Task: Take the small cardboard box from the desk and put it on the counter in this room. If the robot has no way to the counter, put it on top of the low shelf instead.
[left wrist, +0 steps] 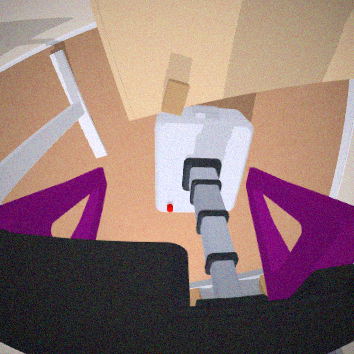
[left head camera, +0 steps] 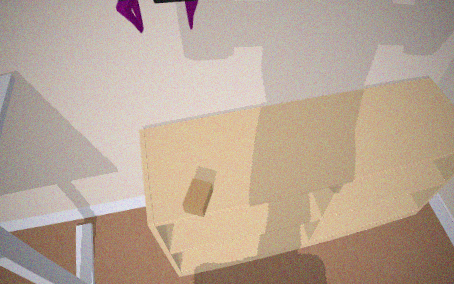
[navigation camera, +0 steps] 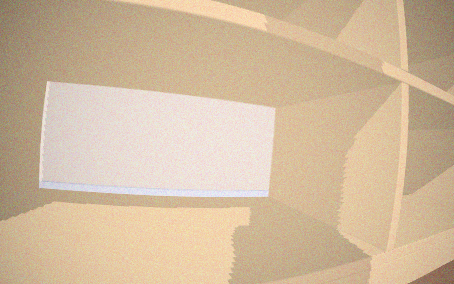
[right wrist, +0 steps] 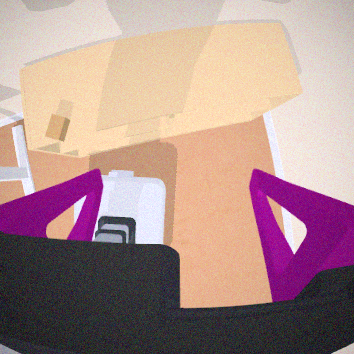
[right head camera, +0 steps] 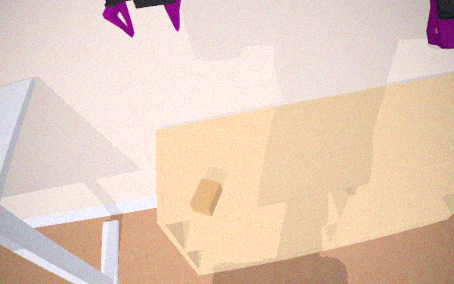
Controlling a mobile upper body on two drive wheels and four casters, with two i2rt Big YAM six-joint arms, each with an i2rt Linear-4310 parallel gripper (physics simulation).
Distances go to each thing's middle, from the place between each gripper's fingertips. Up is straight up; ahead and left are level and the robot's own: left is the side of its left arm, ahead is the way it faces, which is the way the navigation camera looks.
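Labels:
Small brown cardboard box [right head camera: 204,201] seen: 150 mm ahead of my right hand, 660 mm below it, 410 mm to the left of it.
Small brown cardboard box, from my left hand: 520 mm below, 20 mm to the right, 70 mm behind.

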